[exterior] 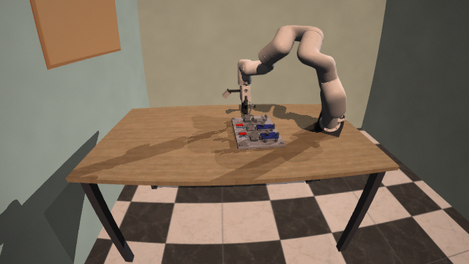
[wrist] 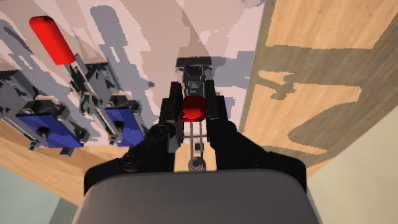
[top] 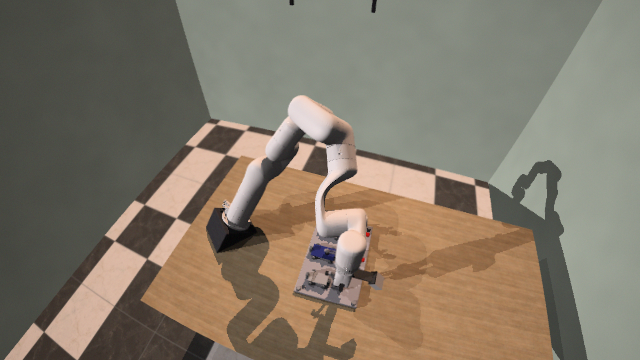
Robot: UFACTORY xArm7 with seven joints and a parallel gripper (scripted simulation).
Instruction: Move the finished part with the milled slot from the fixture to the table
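Now: the grey finished part 9 cm behind my hand, 6 cm below it and 3 cm to the right of it. Round my hand: blue blank: 13 cm behind, 7 cm to the left, 7 cm below; then grey fixture plate: 9 cm to the left, 8 cm below, 8 cm behind.
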